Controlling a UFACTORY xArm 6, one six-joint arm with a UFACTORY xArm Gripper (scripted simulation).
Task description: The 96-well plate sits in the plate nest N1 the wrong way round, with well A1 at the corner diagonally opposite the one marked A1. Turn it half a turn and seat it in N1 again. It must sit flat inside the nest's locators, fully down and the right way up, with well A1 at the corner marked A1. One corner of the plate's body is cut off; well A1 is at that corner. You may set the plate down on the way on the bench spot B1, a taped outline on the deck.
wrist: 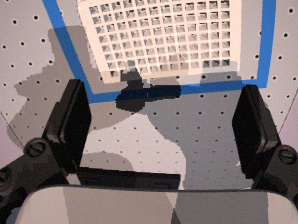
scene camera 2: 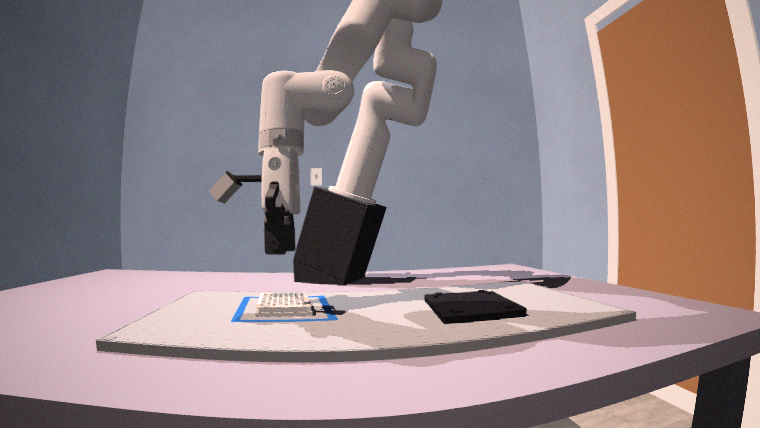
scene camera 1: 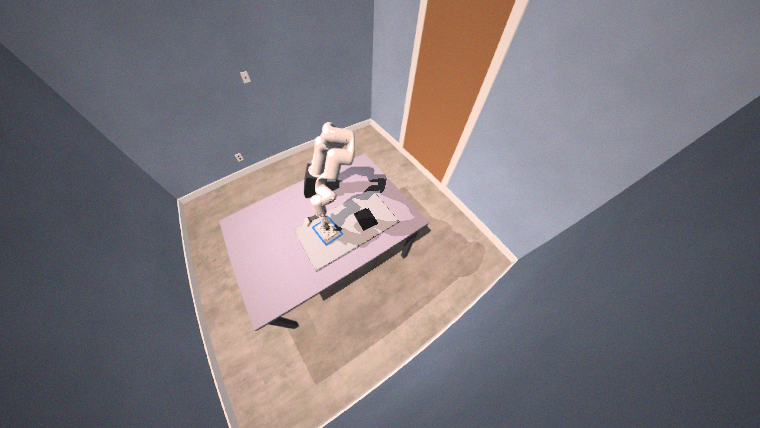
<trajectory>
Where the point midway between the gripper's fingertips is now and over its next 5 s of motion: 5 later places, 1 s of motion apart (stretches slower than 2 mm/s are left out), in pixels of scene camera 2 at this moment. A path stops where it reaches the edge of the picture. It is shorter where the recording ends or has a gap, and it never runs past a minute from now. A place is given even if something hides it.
My gripper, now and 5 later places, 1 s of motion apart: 281,252; 281,274; 282,292; 283,302; 283,296; 282,287
</trajectory>
